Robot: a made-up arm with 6 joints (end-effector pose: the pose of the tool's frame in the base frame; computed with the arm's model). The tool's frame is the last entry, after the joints.
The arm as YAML. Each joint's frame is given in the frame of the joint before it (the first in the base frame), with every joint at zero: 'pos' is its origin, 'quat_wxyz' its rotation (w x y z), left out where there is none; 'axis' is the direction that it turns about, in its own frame. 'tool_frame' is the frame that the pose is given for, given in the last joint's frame.
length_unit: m
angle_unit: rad
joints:
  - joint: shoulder
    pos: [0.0, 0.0, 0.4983]
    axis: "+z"
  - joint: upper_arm
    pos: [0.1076, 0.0, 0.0]
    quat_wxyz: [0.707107, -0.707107, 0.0, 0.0]
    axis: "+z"
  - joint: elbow
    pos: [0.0, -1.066, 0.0]
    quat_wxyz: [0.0, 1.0, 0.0, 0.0]
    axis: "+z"
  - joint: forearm
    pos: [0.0, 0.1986, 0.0]
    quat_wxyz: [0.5, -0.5, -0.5, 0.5]
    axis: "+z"
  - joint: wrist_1
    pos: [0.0, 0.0, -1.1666]
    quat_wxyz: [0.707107, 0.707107, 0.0, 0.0]
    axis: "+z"
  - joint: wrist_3
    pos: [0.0, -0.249, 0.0]
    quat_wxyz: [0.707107, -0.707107, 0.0, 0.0]
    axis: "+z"
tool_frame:
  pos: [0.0, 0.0, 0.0]
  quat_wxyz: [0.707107, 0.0, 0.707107, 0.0]
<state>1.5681 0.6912 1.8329 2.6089 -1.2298 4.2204</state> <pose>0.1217 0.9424 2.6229 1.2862 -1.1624 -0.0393</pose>
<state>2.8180 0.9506 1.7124 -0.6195 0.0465 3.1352</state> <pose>-1.7572 0.5964 2.2453 -0.0864 -2.2118 0.5633</pose>
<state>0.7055 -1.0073 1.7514 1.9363 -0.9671 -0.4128</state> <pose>-1.4810 -1.5129 1.3042 1.1809 -1.0881 -1.2891</pose>
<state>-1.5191 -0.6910 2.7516 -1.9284 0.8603 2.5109</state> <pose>-0.2697 1.7902 0.7992 1.0677 2.7430 0.7054</pose>
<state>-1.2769 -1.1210 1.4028 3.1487 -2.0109 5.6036</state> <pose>-0.5669 1.8787 1.2306 -0.7702 1.3055 1.0446</pose>
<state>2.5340 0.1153 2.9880 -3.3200 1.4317 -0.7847</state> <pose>0.7271 -0.5589 1.9188 0.2133 -1.7755 0.1304</pose>
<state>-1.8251 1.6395 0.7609 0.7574 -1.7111 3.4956</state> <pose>-0.6440 -1.8044 -0.4338 -0.3020 0.3498 2.0755</pose>
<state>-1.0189 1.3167 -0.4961 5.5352 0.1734 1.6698</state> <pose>0.5122 -0.8876 -0.6596 0.0892 1.7311 -0.0435</pose>
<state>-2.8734 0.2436 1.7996 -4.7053 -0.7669 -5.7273</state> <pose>-0.2240 0.1176 2.8815 0.3247 -1.0001 1.4636</pose>
